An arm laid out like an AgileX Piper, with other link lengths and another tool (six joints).
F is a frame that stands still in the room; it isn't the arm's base.
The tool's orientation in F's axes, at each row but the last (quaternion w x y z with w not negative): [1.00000 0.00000 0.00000 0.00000]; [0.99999 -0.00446 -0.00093 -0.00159]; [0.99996 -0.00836 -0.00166 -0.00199]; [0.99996 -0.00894 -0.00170 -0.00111]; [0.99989 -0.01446 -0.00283 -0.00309]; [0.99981 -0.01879 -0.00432 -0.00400]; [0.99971 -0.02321 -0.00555 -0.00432]
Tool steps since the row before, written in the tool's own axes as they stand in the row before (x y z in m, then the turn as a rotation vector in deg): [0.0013 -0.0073 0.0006 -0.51 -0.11 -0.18]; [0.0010 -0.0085 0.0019 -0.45 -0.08 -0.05]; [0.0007 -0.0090 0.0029 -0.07 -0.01 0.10]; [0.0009 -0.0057 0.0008 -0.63 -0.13 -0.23]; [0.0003 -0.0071 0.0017 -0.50 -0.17 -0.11]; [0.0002 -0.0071 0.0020 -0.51 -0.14 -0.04]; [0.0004 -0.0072 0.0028 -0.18 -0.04 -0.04]
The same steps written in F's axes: [0.0013 -0.0073 0.0006 -0.51 -0.11 -0.18]; [0.0010 -0.0085 0.0020 -0.45 -0.08 -0.05]; [0.0007 -0.0090 0.0031 -0.07 -0.01 0.10]; [0.0009 -0.0057 0.0009 -0.63 -0.13 -0.23]; [0.0002 -0.0070 0.0019 -0.50 -0.17 -0.11]; [0.0001 -0.0070 0.0023 -0.51 -0.14 -0.04]; [0.0003 -0.0071 0.0031 -0.18 -0.04 -0.04]
